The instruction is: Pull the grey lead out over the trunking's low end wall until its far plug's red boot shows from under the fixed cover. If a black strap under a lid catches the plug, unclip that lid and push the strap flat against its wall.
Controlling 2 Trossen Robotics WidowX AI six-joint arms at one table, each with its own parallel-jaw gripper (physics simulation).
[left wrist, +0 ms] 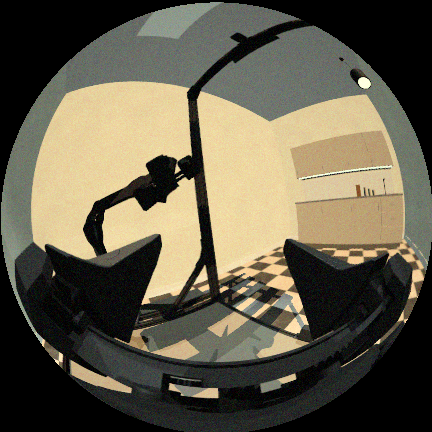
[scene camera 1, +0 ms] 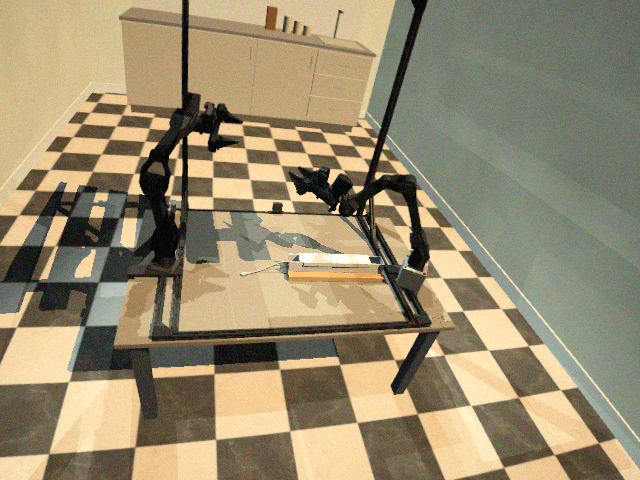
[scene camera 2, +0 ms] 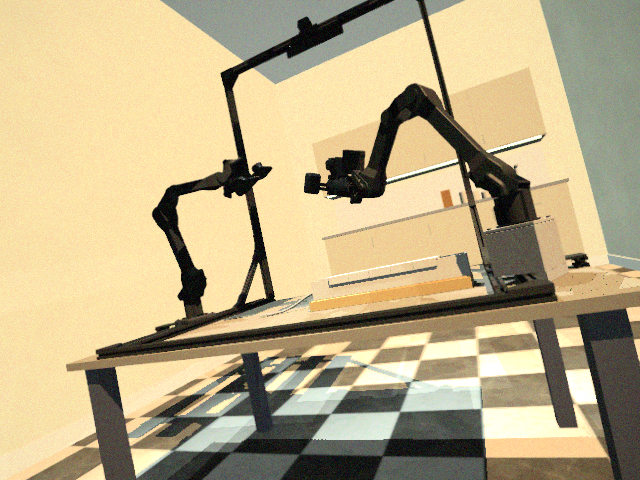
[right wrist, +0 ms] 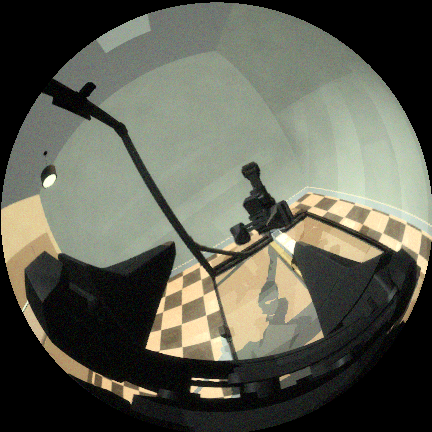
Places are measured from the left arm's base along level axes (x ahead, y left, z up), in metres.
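Where they show: left gripper, between the fingertips: point(left wrist: 224, 243) point(scene camera 1: 293, 169) point(scene camera 2: 318, 185) point(right wrist: 250, 234); right gripper, between the fingertips: point(left wrist: 171, 172) point(scene camera 1: 240, 131) point(scene camera 2: 265, 172) point(right wrist: 237, 248); left arm's base, origin of its link: point(scene camera 1: 416, 264) point(scene camera 2: 518, 223); right arm's base, origin of its link: point(scene camera 1: 164, 261) point(scene camera 2: 195, 316).
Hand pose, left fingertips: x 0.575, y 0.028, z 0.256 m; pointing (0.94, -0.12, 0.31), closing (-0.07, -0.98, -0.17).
Each offset is from my left fingertips to the top centre of the thing. "spot": to the spot under its first point. Level surfaces: height alone.
The white trunking point(scene camera 1: 330, 268) point(scene camera 2: 382, 277) lies on the table, its long side behind an orange strip @[spot: dx -0.287, dy +0.110, dz -0.348 m] point(scene camera 1: 336, 277) point(scene camera 2: 392, 293). The grey lead @[spot: dx -0.009, dy +0.200, dz -0.356 m] point(scene camera 1: 264, 268) point(scene camera 2: 290, 306) comes out at its left end in scene camera 1 and lies on the table, with a small pale end @[spot: dx +0.053, dy +0.262, dz -0.362 m] point(scene camera 1: 243, 273). The red boot, the black straps and the far plug cannot be made out. My left gripper point(scene camera 1: 294, 181) point(left wrist: 224, 243) is open and empty, high above the table behind the trunking. My right gripper point(scene camera 1: 238, 131) is open and empty, higher and farther left. Both are well away from the lead.
A black frame with uprights point(scene camera 1: 184, 155) point(scene camera 2: 251, 211) and rails point(scene camera 1: 289, 331) surrounds the work area on the table @[dz -0.370 m] point(scene camera 1: 232, 310). A grey box point(scene camera 1: 411, 279) point(scene camera 2: 511, 251) stands beneath the left arm, near the trunking's right end. A counter point(scene camera 1: 206, 62) is behind.
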